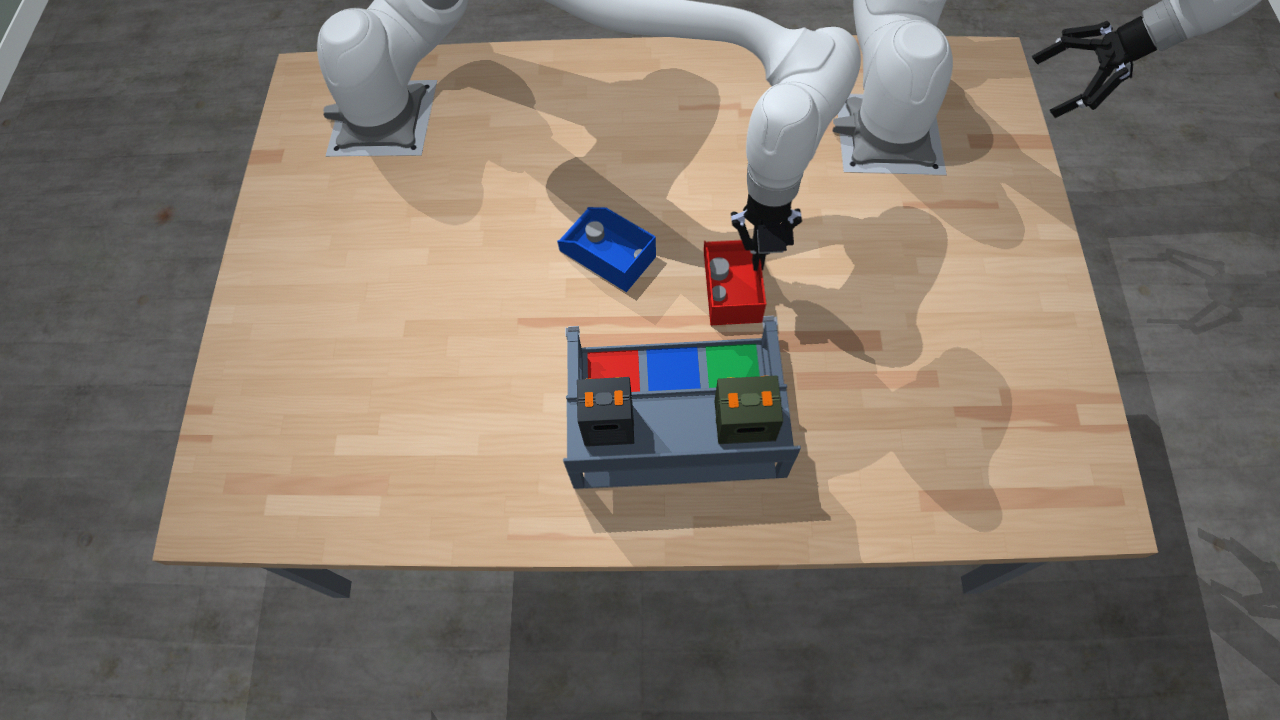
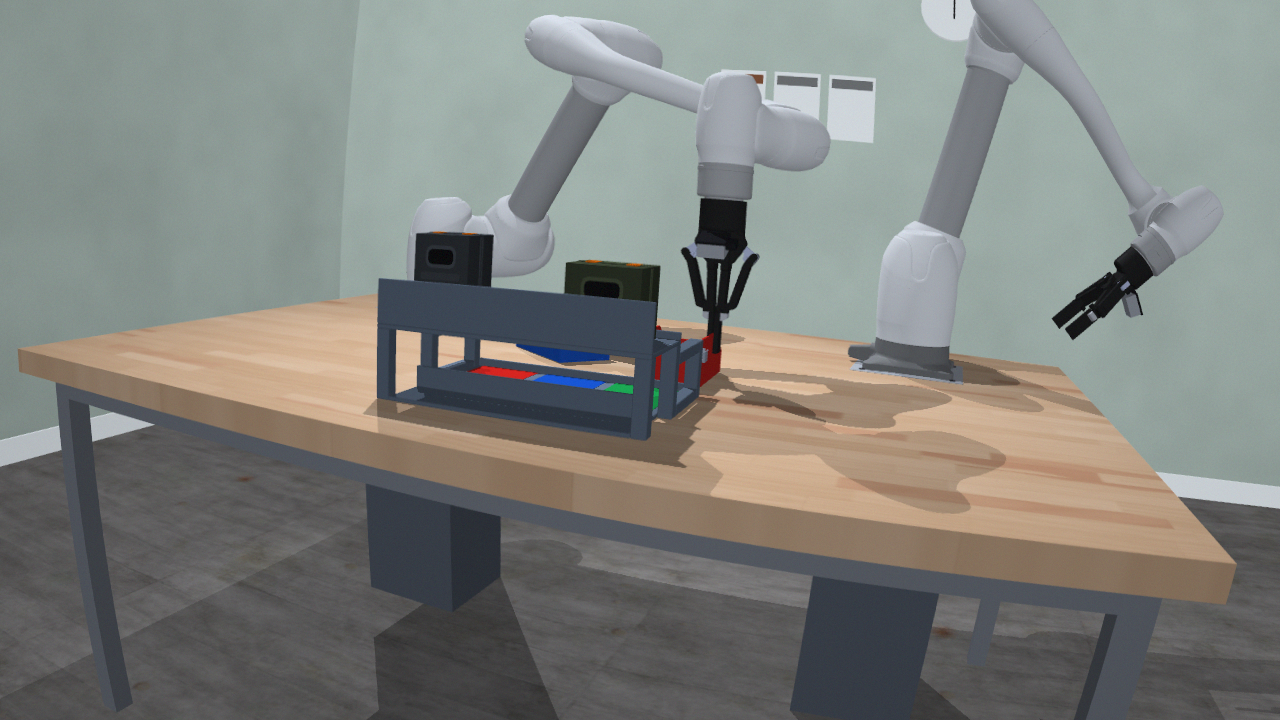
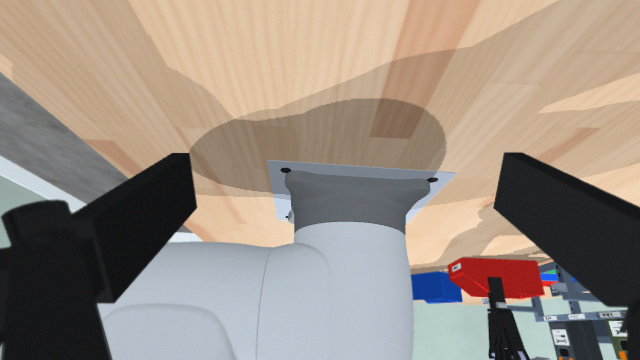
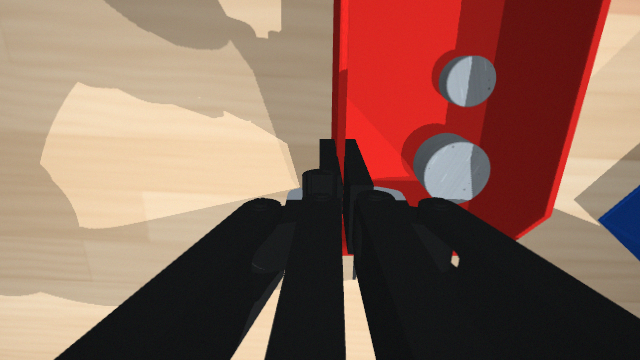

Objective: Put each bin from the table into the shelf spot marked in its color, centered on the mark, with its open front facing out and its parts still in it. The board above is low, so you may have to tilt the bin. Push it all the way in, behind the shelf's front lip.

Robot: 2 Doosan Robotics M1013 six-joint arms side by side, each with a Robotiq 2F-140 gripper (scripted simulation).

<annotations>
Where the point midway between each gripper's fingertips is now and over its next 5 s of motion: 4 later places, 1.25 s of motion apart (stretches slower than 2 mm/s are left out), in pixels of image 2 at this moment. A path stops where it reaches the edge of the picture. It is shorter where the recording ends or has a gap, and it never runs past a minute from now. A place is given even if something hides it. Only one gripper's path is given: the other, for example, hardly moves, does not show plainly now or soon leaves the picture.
My right gripper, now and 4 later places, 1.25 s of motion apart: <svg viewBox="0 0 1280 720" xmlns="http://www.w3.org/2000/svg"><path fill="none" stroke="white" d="M712 352L714 336L716 301L687 283L538 266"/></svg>
</annotations>
